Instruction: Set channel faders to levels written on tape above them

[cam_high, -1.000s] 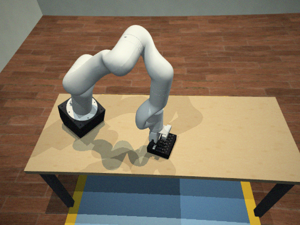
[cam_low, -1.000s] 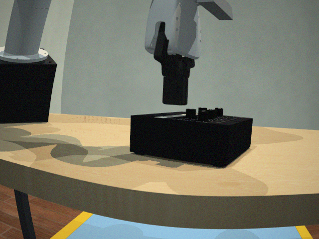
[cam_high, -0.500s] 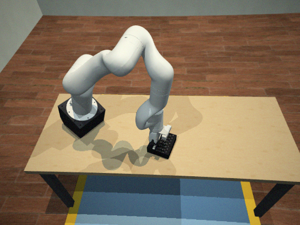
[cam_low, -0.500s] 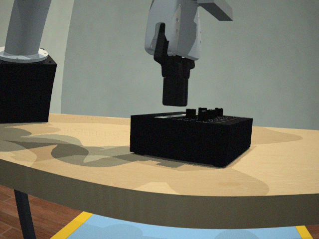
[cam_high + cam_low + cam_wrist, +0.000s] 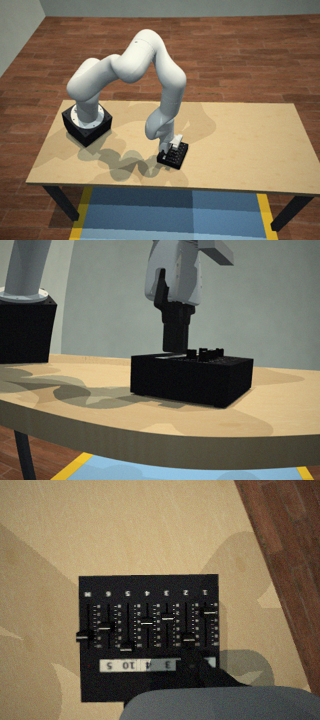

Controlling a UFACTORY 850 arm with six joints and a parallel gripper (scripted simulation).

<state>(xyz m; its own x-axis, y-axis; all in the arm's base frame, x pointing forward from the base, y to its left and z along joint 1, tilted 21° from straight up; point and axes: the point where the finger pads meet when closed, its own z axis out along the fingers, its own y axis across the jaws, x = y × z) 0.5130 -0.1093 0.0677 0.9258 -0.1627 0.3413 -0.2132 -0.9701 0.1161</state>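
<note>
Now: hand 10 cm to the right of the master fader, 5 cm short of it and 2 cm above it.
</note>
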